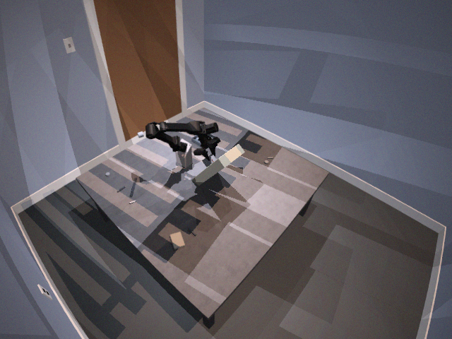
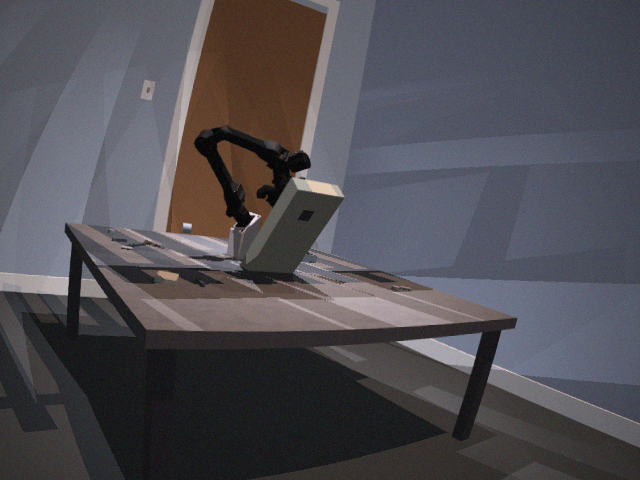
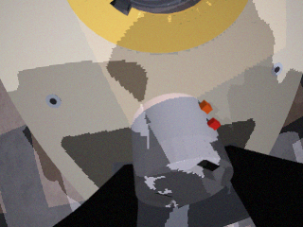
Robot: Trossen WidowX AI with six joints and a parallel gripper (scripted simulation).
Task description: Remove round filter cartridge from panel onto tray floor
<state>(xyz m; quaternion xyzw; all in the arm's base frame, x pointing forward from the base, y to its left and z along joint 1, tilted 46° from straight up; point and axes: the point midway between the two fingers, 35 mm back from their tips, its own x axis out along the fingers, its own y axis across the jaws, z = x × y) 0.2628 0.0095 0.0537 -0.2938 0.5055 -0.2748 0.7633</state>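
Now: gripper tip 40 mm short of the service panel, 30 mm above it and 10 mm to the left of it. From my gripper tip the other things lie so: pale flat card (490 mm to the right, 190 mm below, 110 mm ahead); filter cartridge (right at my gripper tip); blue-grey tray (320 mm to the left, 290 mm behind, 180 mm below).
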